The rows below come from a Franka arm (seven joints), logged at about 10 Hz.
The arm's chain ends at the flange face. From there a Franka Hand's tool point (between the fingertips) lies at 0.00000 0.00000 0.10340 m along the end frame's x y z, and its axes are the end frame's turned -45 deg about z.
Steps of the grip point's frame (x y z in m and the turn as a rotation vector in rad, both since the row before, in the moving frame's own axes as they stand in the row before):
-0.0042 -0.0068 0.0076 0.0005 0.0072 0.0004
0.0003 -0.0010 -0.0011 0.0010 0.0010 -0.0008
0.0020 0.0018 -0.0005 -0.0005 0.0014 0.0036
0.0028 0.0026 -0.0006 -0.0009 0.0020 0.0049
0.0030 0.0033 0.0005 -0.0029 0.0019 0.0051
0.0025 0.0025 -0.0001 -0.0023 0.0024 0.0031
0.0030 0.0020 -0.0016 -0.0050 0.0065 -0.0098
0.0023 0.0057 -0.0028 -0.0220 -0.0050 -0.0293
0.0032 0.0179 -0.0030 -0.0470 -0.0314 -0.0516
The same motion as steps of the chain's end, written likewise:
-0.0083 -0.0013 0.0076 0.0054 0.0047 0.0004
-0.0005 -0.0008 -0.0011 0.0014 0.0000 -0.0008
0.0025 -0.0001 -0.0005 0.0006 0.0013 0.0036
0.0036 -0.0001 -0.0006 0.0008 0.0021 0.0049
0.0041 0.0001 0.0005 -0.0007 0.0034 0.0051
0.0032 0.0000 -0.0001 0.0001 0.0033 0.0031
0.0027 -0.0006 -0.0016 0.0011 0.0081 -0.0098
0.0044 0.0004 -0.0028 -0.0191 0.0120 -0.0293
0.0136 0.0047 -0.0028 -0.0554 0.0110 -0.0516

